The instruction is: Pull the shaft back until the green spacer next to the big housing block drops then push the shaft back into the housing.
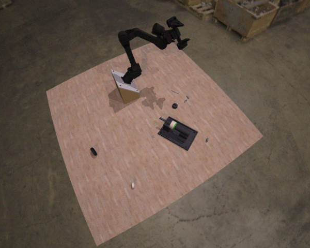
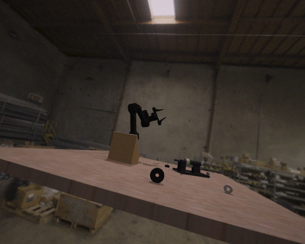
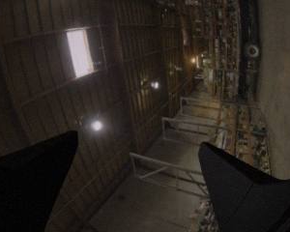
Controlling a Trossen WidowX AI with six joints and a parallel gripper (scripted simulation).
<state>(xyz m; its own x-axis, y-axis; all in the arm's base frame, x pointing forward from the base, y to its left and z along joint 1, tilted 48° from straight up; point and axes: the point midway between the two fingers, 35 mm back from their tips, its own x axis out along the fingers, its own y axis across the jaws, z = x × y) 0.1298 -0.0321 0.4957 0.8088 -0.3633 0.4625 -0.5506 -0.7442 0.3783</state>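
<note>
The white spacer is 28 cm ahead of my gripper tip, 23 cm to the right of it and 41 cm below it. Round my gripper tip: green spacer (28 cm ahead, 23 cm to the right, 41 cm below); black ring (15 cm ahead, 77 cm to the right, 46 cm below); grey-blue shaft (24 cm ahead, 25 cm to the right, 41 cm below).
</note>
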